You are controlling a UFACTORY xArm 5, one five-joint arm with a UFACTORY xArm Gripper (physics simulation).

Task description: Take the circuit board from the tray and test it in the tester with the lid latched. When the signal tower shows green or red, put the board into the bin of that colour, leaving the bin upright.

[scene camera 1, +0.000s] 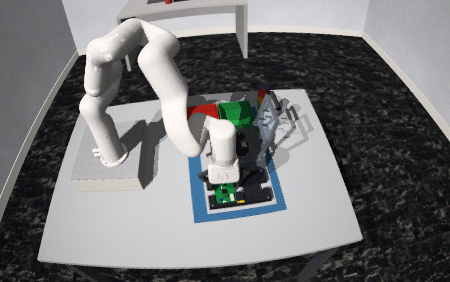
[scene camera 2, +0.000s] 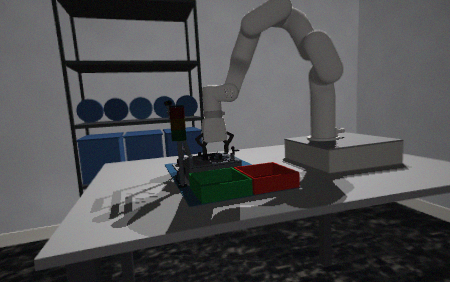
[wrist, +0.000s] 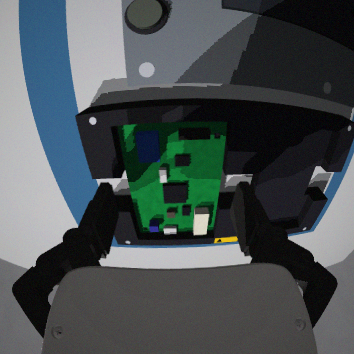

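Where they show: gripper, fingertip midpoint: (scene camera 1: 224,187) (wrist: 174,197); arm's base, origin of the base link: (scene camera 1: 114,155) (scene camera 2: 323,138).
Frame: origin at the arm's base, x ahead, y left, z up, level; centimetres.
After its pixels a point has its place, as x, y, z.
The green circuit board (scene camera 1: 225,194) {41.8, -19.3, -6.8} (wrist: 200,170) {43.7, -16.1, -6.8} lies in the left pocket of the black tray (scene camera 1: 257,192) {53.2, -20.4, -6.9} (wrist: 285,165) {51.0, -15.9, -6.9}. My gripper (wrist: 174,197) {41.7, -17.1, -5.1} (scene camera 2: 215,158) {41.7, -17.1, -5.1} is open, with one finger on each side of the board in the wrist view, and nothing is held. The tester (scene camera 1: 248,145) {53.6, -1.2, -3.0} (wrist: 200,55) {43.0, -8.3, -2.7} stands behind the tray, and its clear lid (scene camera 1: 266,122) {60.1, -0.7, 7.7} is raised. The signal tower (scene camera 2: 177,122) {61.8, 11.4, 12.0} (scene camera 1: 262,96) shows dark red and green segments; I cannot tell that any is lit. The green bin (scene camera 1: 235,114) {52.7, 22.8, -8.1} (scene camera 2: 221,190) {54.2, 27.2, -5.8} and the red bin (scene camera 1: 202,110) {38.2, 26.9, -6.9} (scene camera 2: 275,182) {38.2, 27.3, -6.0} stand upright side by side.
A blue-bordered mat (scene camera 1: 199,205) {32.1, -21.5, -8.5} (wrist: 45,75) {32.1, -7.7, -8.5} lies under the tray and tester. The arm's base block (scene camera 1: 107,184) {-3.4, -11.3, -4.0} (scene camera 2: 365,156) {-1.9, 19.6, -4.4} stands on the table to one side. The raised lid and the tower stand close to the green bin. A dark shelf rack (scene camera 2: 132,65) stands behind the table.
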